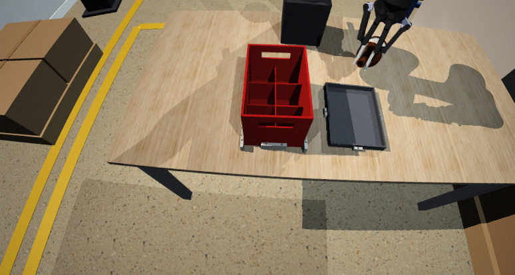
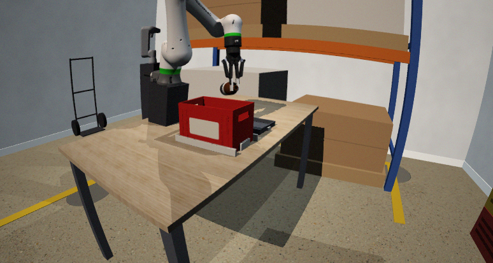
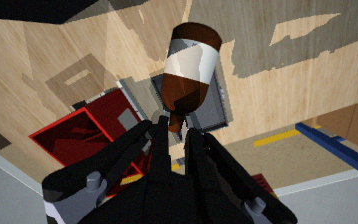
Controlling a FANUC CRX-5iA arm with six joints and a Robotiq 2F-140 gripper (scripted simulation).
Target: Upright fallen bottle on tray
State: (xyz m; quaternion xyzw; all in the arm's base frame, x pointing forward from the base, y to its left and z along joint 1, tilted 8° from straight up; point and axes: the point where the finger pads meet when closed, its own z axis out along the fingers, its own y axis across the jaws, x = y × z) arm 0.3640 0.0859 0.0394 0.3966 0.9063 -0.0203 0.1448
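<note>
My gripper is now 40 mm past the brown bottle, 40 mm to the right of it and 30 mm above it. Round my hand: dark grey tray: 70 mm ahead, 20 mm to the left, 210 mm below; then red crate: 20 mm ahead, 260 mm to the right, 140 mm below.
</note>
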